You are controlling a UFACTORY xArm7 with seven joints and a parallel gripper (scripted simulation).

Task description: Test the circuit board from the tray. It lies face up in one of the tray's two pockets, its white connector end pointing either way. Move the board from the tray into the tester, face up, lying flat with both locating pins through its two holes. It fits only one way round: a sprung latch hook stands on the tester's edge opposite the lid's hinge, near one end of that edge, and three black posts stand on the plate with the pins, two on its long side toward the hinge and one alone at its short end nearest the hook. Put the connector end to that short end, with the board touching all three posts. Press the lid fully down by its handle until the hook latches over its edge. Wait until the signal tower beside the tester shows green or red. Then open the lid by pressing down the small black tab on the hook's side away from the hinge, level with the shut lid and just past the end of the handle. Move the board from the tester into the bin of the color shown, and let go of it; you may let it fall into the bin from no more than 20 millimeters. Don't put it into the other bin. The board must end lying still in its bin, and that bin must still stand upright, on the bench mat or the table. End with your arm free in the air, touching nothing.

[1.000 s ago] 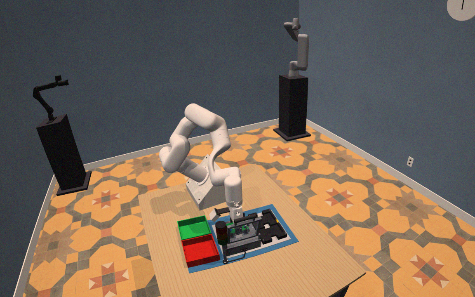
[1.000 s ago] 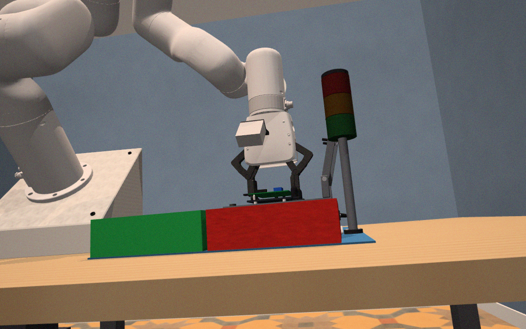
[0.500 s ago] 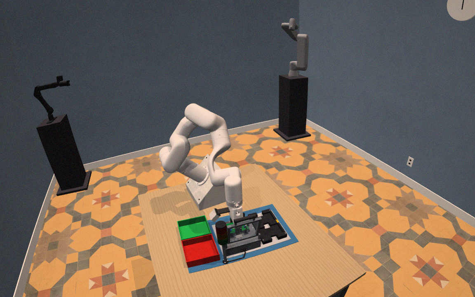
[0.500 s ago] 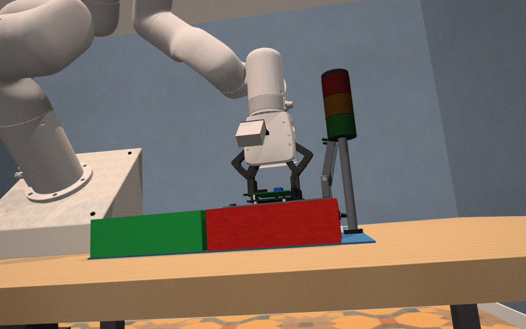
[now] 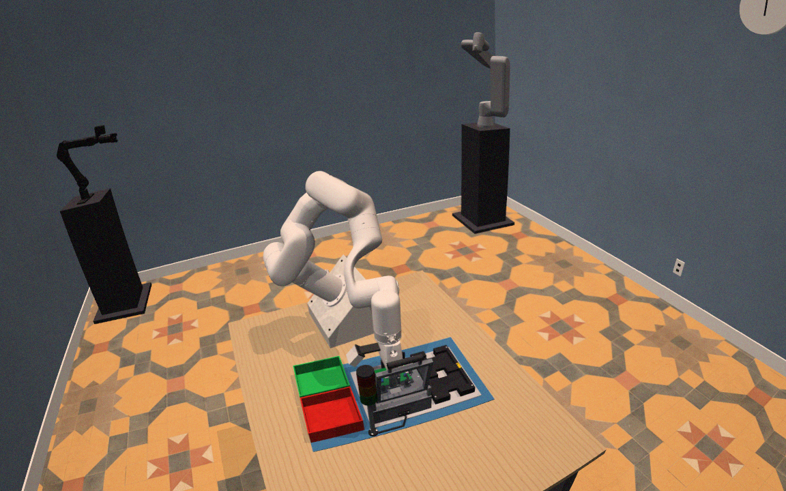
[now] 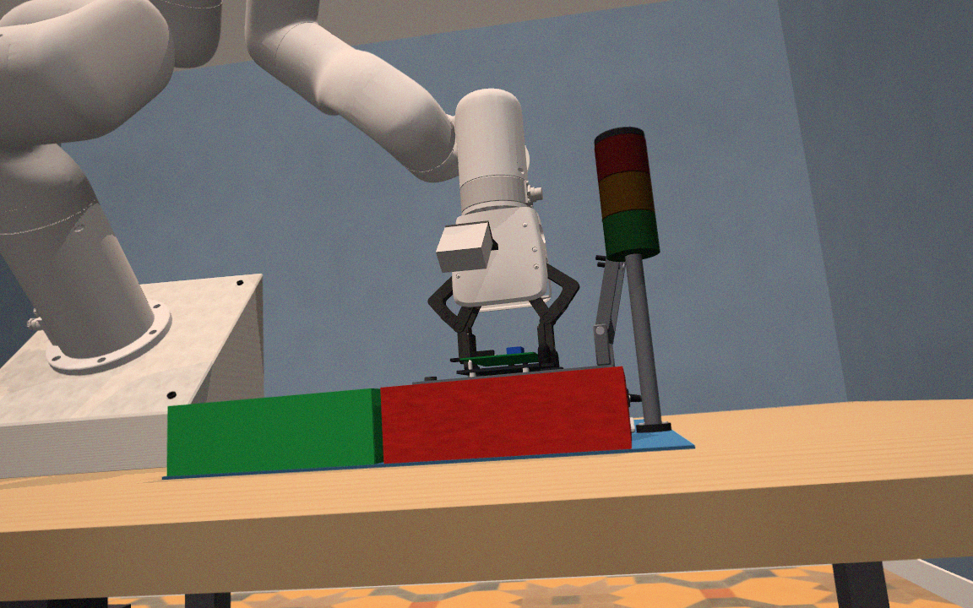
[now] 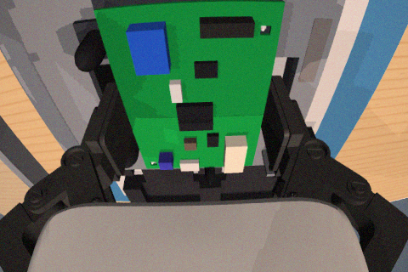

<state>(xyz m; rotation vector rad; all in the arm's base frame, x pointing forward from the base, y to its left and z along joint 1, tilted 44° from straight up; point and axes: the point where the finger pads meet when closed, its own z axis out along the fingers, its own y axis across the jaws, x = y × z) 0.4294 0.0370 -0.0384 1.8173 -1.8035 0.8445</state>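
The green circuit board lies right at my hand. From my hand the other things lie so: tester plate 1 cm to the left, 1 cm below, 1 cm ahead; then tester lid 12 cm ahead, 10 cm above; then black latch tab 6 cm to the left, 6 cm behind.
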